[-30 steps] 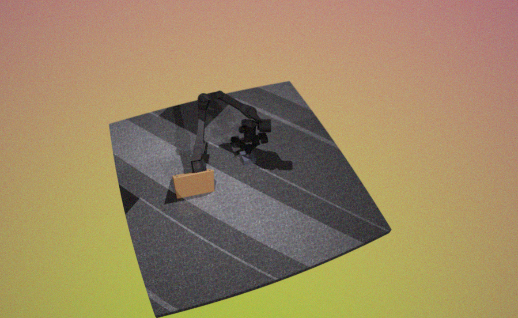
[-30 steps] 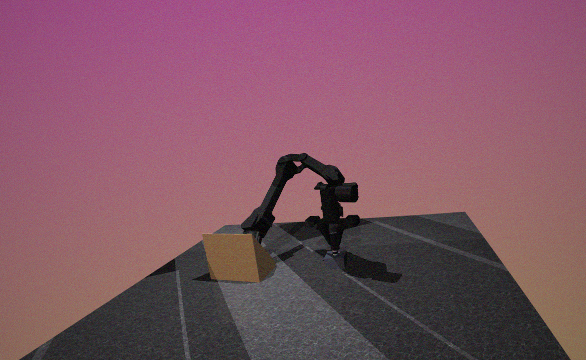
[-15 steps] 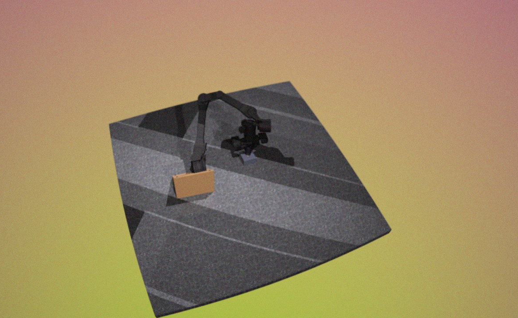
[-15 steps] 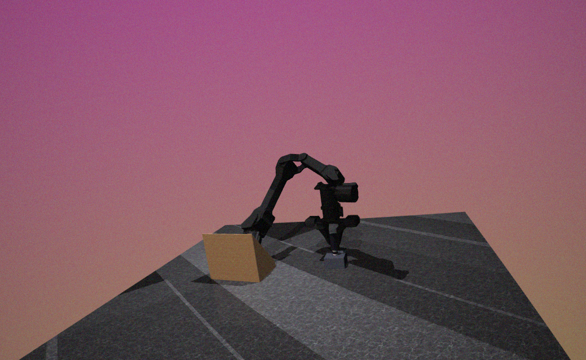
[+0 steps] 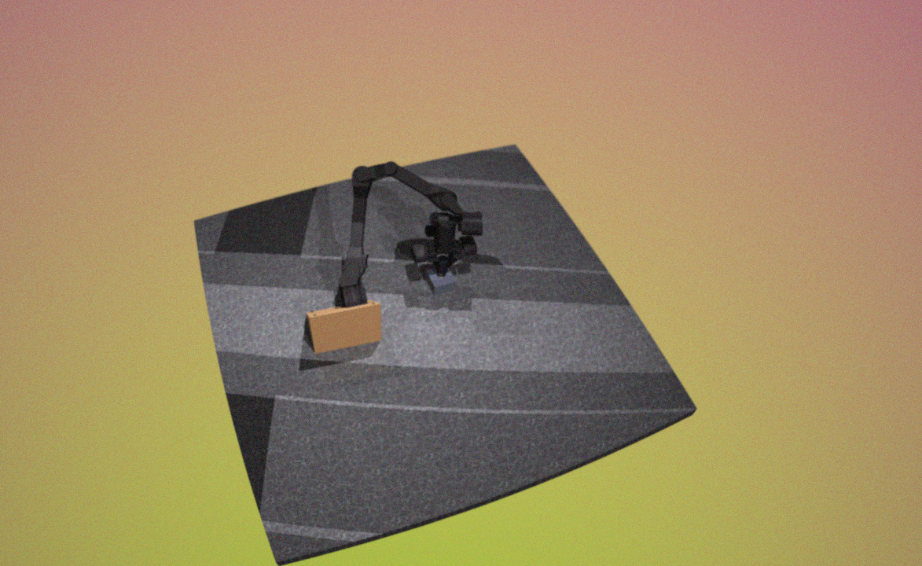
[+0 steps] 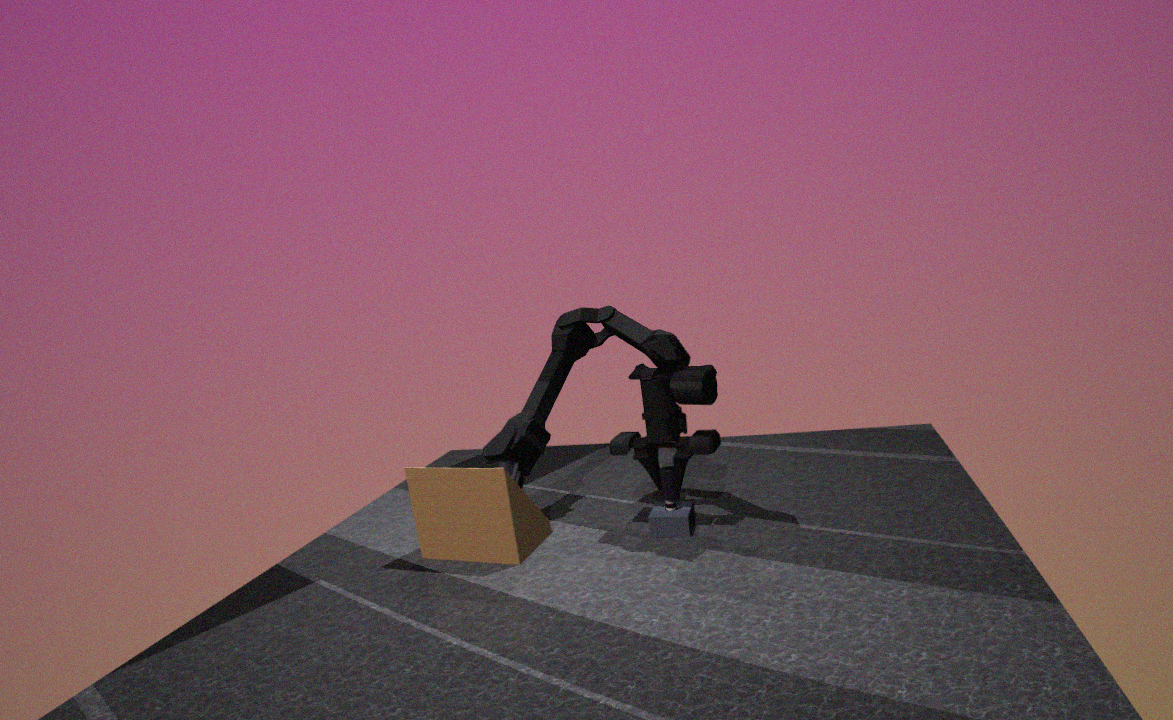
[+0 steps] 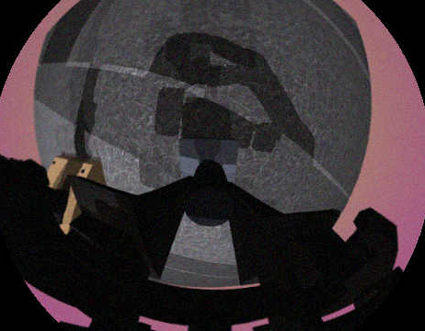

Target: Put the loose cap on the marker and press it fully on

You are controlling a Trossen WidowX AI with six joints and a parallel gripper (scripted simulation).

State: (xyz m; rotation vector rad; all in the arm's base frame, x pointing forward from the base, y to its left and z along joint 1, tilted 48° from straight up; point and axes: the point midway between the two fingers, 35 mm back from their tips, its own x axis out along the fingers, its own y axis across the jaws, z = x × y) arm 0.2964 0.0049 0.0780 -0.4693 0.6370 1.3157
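My gripper tip is 10 mm below the dark marker cap. From my gripper tip the other things lie so: grey holder block (60 mm below).
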